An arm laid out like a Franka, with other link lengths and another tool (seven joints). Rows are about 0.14 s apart.
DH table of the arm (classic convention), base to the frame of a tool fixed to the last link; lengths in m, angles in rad. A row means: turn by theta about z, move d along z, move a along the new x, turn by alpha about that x. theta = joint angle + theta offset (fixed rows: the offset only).
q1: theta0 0  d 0.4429  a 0  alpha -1.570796
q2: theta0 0  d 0  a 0  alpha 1.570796
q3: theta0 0  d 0.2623  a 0.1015  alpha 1.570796
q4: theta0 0  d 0  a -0.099  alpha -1.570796
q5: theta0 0  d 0.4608  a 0  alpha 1.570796
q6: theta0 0  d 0  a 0.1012  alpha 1.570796
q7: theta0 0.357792  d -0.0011  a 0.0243  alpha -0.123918
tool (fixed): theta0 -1.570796  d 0.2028  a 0  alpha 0
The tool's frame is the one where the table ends.
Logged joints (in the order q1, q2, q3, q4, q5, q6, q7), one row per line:
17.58, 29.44, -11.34, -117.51, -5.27, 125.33, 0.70
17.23, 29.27, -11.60, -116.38, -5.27, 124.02, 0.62
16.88, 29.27, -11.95, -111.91, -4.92, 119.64, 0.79
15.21, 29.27, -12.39, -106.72, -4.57, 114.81, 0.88
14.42, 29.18, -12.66, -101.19, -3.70, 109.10, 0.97
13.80, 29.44, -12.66, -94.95, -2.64, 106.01, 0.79
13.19, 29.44, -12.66, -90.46, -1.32, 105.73, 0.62
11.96, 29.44, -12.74, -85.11, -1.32, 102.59, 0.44
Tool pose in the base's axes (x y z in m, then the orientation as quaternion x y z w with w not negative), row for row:
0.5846, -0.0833, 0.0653, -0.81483, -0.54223, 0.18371, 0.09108
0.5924, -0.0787, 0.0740, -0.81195, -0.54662, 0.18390, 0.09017
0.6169, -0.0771, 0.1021, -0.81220, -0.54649, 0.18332, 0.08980
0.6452, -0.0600, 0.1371, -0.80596, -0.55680, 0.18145, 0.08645
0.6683, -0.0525, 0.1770, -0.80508, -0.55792, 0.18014, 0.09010
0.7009, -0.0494, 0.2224, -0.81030, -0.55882, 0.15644, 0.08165
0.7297, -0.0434, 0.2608, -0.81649, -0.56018, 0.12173, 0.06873
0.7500, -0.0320, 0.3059, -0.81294, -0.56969, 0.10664, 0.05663
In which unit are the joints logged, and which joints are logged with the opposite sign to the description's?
The joints are logged in degrees. Opposite sign: q1, q3.
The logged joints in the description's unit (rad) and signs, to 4 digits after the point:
-0.3068, 0.5138, 0.1979, -2.0509, -0.0920, 2.1874, 0.0122
-0.3007, 0.5109, 0.2025, -2.0312, -0.0920, 2.1646, 0.0108
-0.2946, 0.5109, 0.2086, -1.9532, -0.0859, 2.0881, 0.0138
-0.2655, 0.5109, 0.2162, -1.8626, -0.0798, 2.0038, 0.0154
-0.2517, 0.5093, 0.2210, -1.7661, -0.0646, 1.9042, 0.0169
-0.2409, 0.5138, 0.2210, -1.6572, -0.0461, 1.8502, 0.0138
-0.2302, 0.5138, 0.2210, -1.5788, -0.0230, 1.8453, 0.0108
-0.2087, 0.5138, 0.2224, -1.4854, -0.0230, 1.7905, 0.0077

